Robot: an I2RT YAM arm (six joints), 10 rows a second.
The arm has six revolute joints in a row. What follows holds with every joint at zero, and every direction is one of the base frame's. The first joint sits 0.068 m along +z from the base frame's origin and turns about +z. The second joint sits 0.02 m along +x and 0.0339 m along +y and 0.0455 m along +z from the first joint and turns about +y. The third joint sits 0.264 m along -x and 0.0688 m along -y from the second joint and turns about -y. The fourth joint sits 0.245 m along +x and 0.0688 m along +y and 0.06 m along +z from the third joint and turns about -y. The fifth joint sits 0.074 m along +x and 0.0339 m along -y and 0.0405 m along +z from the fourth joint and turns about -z. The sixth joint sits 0.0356 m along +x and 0.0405 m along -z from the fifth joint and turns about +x. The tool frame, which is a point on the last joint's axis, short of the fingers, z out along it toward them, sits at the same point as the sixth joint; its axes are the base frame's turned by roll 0, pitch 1.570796 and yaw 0 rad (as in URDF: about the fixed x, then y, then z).
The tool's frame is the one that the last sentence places.
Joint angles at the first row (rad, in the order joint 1, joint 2, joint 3, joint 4, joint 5, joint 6):
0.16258 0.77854 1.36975 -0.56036 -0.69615 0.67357
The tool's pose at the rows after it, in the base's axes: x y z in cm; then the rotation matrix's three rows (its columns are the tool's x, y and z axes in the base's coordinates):
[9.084 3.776 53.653], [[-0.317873 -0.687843 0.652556], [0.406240 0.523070 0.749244], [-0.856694 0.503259 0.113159]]
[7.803 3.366 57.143], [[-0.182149 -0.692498 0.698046], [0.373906 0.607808 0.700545], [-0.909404 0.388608 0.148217]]
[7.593 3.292 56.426], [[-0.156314 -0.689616 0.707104], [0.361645 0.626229 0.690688], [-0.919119 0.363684 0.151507]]
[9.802 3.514 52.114], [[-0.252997 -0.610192 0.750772], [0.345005 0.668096 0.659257], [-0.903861 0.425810 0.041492]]
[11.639 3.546 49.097], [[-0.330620 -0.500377 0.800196], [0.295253 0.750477 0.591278], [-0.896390 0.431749 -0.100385]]
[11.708 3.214 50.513], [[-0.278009 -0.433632 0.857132], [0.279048 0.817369 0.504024], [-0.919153 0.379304 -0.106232]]
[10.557 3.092 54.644], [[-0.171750 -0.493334 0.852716], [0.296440 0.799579 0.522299], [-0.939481 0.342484 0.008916]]
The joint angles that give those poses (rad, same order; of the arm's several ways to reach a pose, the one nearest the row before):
0.16254 0.87121 1.58797 -0.56994 -0.68642 0.62458
0.16254 0.94927 1.80719 -0.67522 -0.61671 0.51029
0.16269 0.91676 1.75466 -0.65292 -0.60290 0.48250
0.16226 0.86033 1.55159 -0.64234 -0.55779 0.46617
0.16249 0.86278 1.46859 -0.71872 -0.47129 0.39742
0.16255 0.90200 1.55624 -0.76830 -0.36684 0.35032
0.16244 0.96599 1.74434 -0.76872 -0.38711 0.35321

